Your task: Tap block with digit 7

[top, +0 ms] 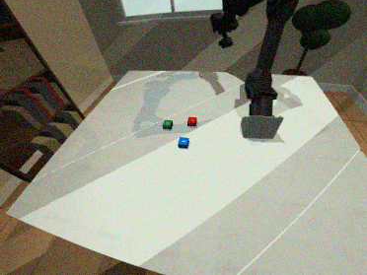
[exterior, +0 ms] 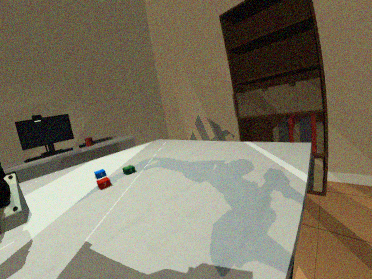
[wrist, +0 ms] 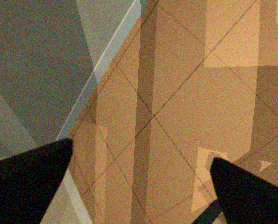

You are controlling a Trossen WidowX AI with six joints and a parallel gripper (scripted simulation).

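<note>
Right now the red block is 12 cm ahead of my gripper tip, 56 cm to the left of it and 13 cm below it. The rest, counted from my gripper tip: green block 21 cm ahead, 57 cm to the left, 13 cm below; then blue block 14 cm ahead, 66 cm to the left, 13 cm below.
</note>
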